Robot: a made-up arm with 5 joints.
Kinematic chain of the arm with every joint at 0, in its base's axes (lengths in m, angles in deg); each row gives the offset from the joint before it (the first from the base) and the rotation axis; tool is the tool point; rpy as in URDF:
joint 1: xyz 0 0 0.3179 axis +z
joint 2: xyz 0 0 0 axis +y
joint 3: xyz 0.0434 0 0.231 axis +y
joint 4: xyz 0.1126 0 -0.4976 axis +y
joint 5: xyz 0.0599 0 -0.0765 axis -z
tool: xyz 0 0 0 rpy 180 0 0
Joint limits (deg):
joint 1: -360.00..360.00
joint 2: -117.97..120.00
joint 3: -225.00..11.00
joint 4: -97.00..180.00
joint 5: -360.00..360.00
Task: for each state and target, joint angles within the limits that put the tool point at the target. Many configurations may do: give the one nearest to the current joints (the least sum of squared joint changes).
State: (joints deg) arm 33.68 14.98 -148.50 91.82 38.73
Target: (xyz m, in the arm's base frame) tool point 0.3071 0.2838 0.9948
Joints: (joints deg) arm 42.74 12.38 -152.93 85.80 38.73
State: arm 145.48 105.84 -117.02 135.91 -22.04
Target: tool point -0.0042 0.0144 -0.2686
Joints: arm 106.26 116.77 -93.44 141.24 -22.04
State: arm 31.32 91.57 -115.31 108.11 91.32
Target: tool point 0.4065 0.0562 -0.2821
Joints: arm 7.87 102.01 -119.92 99.34 91.32
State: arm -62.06 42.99 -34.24 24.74 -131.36
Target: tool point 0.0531 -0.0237 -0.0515
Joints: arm -24.05 11.54 -1.92 65.41 -131.36
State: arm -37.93 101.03 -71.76 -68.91 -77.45
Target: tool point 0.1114 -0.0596 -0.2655
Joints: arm -28.15 100.39 -66.13 -71.66 -77.45
